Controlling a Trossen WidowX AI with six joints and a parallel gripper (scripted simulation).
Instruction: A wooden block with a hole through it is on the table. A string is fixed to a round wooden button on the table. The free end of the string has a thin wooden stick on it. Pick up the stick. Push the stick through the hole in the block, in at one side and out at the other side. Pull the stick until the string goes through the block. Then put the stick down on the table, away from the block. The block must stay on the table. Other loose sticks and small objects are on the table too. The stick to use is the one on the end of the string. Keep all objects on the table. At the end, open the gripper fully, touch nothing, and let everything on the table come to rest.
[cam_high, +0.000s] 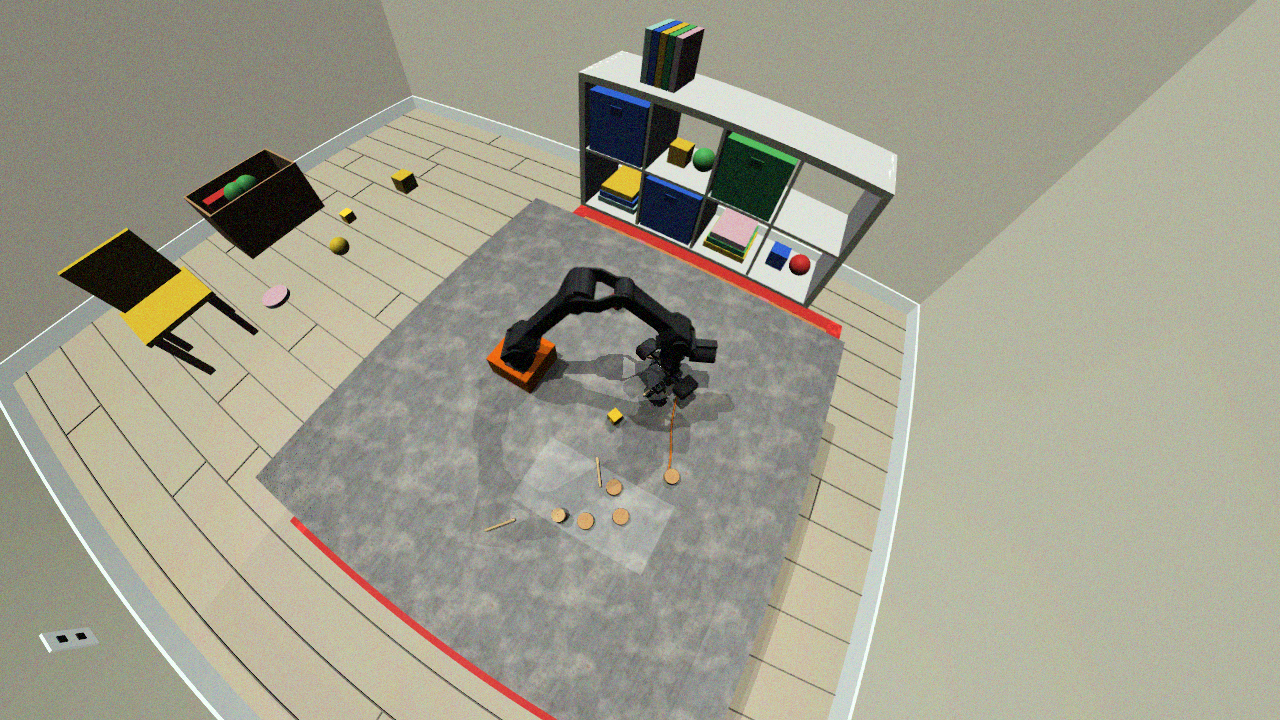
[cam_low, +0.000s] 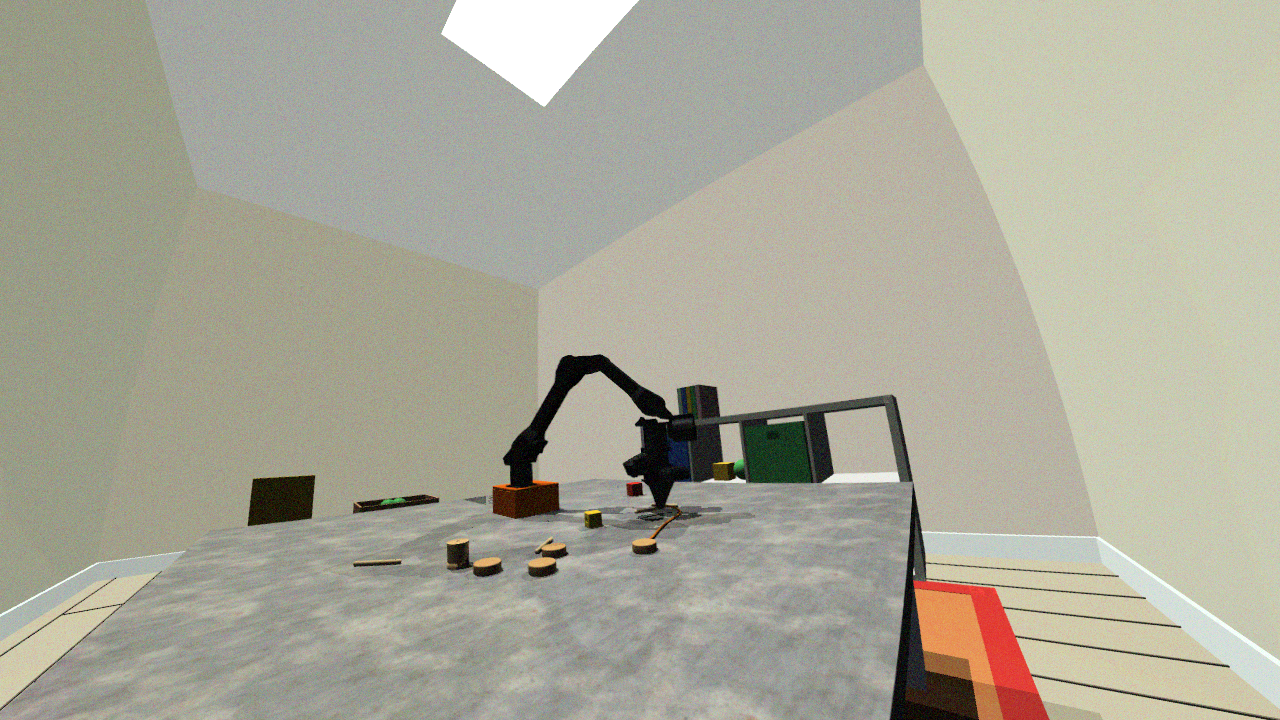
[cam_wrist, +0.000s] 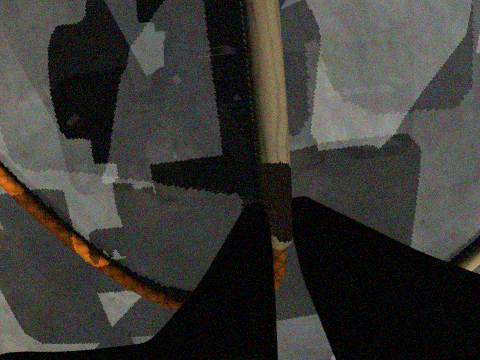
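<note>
Right now the yellow wooden block is 70 mm behind my gripper tip and 160 mm to the right of it. Also, from my gripper tip: round wooden button (130 mm ahead, 240 mm to the right); then thin wooden stick (10 mm behind, 10 mm to the right); then red cube (240 mm behind, 200 mm to the left, 10 mm above).
</note>
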